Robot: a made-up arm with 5 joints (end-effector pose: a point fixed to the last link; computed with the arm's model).
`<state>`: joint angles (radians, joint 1 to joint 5).
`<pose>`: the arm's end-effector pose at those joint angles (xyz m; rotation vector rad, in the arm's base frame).
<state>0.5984 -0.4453 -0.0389 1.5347 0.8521</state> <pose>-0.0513 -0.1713 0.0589 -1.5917 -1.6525 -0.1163</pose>
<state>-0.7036 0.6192 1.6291 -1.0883 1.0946</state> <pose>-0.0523 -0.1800 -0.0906 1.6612 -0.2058 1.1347</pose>
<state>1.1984 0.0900 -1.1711 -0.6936 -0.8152</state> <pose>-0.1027 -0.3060 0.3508 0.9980 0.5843 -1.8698</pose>
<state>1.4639 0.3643 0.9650 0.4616 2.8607</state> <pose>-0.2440 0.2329 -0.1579 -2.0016 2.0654 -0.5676</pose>
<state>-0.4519 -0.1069 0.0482 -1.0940 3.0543</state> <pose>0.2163 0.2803 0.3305 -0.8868 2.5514 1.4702</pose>
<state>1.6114 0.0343 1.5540 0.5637 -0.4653</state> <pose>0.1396 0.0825 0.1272 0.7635 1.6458 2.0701</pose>
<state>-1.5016 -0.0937 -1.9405 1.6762 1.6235</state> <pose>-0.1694 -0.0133 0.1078 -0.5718 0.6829 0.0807</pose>
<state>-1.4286 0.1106 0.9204 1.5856 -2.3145</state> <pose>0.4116 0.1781 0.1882 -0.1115 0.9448 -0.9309</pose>
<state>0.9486 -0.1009 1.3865 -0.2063 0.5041</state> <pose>0.1483 -0.0470 0.0838 1.1517 0.5400 2.5173</pose>
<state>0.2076 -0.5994 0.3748 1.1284 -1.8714</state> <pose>-0.2495 0.0631 0.4140 0.7636 -0.6988 -0.3454</pose>
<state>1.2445 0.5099 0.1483 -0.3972 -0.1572</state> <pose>-0.0556 -0.0746 0.2918 0.3295 0.1757 -2.7069</pose>
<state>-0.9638 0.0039 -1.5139 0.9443 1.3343</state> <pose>-0.0728 -0.0640 0.2055 -0.7056 0.8477 0.2116</pose>
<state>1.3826 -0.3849 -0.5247 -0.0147 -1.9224</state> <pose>-0.5036 -0.0894 0.2052 2.2572 -1.0047 -1.0796</pose>
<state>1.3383 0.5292 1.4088 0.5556 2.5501</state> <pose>-0.1908 0.2387 -0.1381 1.8955 -2.2873 0.5561</pose>
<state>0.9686 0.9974 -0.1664 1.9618 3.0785</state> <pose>-0.4684 -0.2872 -0.1228 2.9608 -0.4287 0.2022</pose>
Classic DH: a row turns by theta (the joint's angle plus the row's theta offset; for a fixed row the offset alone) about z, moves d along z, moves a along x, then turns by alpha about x. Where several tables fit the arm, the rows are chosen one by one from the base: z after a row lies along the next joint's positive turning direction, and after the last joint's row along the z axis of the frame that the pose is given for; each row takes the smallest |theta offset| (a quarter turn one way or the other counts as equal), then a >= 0, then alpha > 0; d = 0 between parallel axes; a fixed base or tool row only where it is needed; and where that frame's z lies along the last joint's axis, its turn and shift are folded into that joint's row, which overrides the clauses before.
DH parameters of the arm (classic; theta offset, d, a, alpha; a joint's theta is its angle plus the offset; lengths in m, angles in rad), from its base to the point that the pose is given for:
base (fixed): 0 0.0377 -0.0004 1.5708
joint 1: 0.1132 -0.0386 0.0017 1.6819
joint 2: -1.5582 -0.0866 -0.1099 1.6833
joint 3: 0.1118 -0.0755 -0.0032 1.5708
joint 4: 1.5708 0.1921 0.0906 1.5708
joint 5: 0.9989 0.1317 -0.2073 -1.0611
tool (fixed): 1.0071 0.0992 0 0

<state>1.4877 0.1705 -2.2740 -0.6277 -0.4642</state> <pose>0.0102 -0.2880 0.2663 0.7755 0.7419 -0.4025</pose>
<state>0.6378 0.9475 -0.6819 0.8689 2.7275</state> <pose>-0.4738 0.0178 -0.0697 -1.9384 0.5952 0.0752</pose>
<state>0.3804 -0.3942 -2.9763 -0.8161 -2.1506</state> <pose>0.3688 -0.2588 -0.1198 -0.1525 2.1370 -1.9637</pose>
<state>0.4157 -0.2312 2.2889 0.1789 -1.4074</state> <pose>0.2110 0.0789 -0.1942 -0.9044 -2.8523 -0.2568</pose>
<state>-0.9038 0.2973 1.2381 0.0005 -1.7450</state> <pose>0.1310 0.3175 -0.0614 -0.8571 -1.2157 -0.9192</pose>
